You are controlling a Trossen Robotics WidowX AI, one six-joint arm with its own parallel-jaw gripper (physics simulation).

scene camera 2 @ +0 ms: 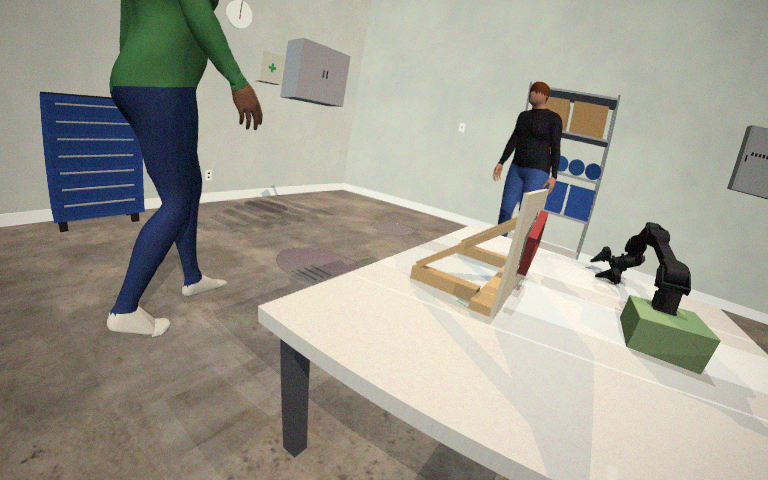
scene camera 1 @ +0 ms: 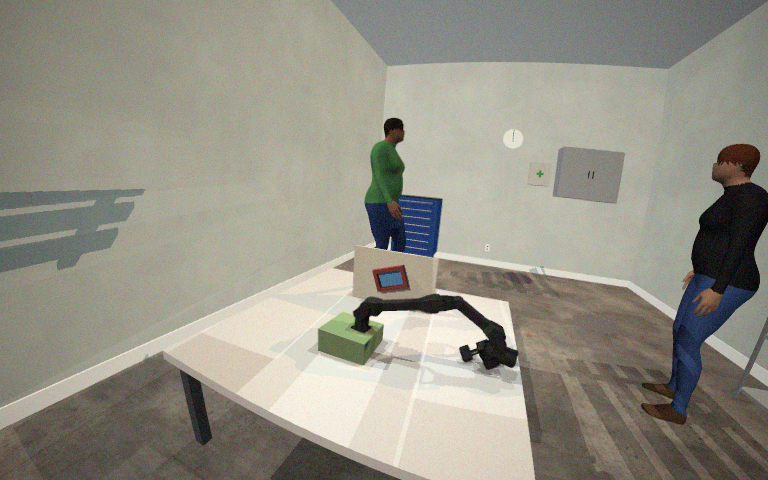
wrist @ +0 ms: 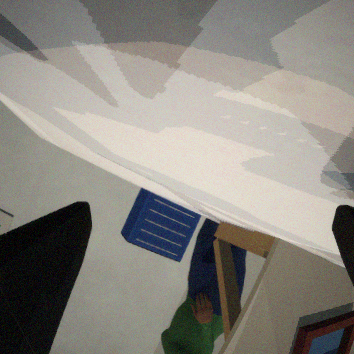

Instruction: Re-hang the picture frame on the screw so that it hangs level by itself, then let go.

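Where they show: gripper, fingertip midpoint: (scene camera 2: 592, 268) (wrist: 218, 217); arm's base at its link origin: (scene camera 2: 663, 309) (scene camera 1: 361, 327).
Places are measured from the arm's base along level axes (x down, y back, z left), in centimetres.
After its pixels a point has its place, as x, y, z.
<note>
The red picture frame (scene camera 1: 376, 278) @[-6.6, -40.0, 15.9] (scene camera 2: 531, 247) @[-7.9, -40.5, 17.9] (wrist: 327, 326) @[-2.8, -41.9, 3.5] with a blue picture is against the front of the upright beige board (scene camera 1: 363, 266) @[-11.0, -41.9, 25.8] (scene camera 2: 527, 212) @[-17.9, -41.7, 26.9] (wrist: 285, 290) @[1.4, -46.4, -9.4]. In scene camera 1 it is tilted, its right side higher than its left relative to the board's top edge. The screw does not show in any view. My black gripper (scene camera 1: 487, 353) @[6.4, -24.7, -44.7] (scene camera 2: 594, 268) @[6.4, -24.7, -44.7] (wrist: 218, 217) @[6.4, -24.7, -44.7] is open and empty, apart from the frame, on the right side of the table in scene camera 1. The frame is at the lower right of the wrist view, partly cut off.
My arm's green base block (scene camera 1: 345, 341) @[0.7, 11.2, -0.1] (scene camera 2: 668, 339) @[3.1, 1.3, 13.7] stands on the white table (scene camera 1: 453, 430) @[9.0, 22.1, -46.1] (scene camera 2: 396, 345) @[9.0, -49.7, 59.8]. Wooden braces (scene camera 2: 444, 283) @[6.8, -57.9, 29.9] (wrist: 242, 237) @[7.2, -62.1, -9.5] support the board from behind. A person in green (scene camera 1: 386, 175) (scene camera 2: 161, 56) stands beyond the board; another person in black (scene camera 1: 730, 237) (scene camera 2: 538, 138) stands farther off.
</note>
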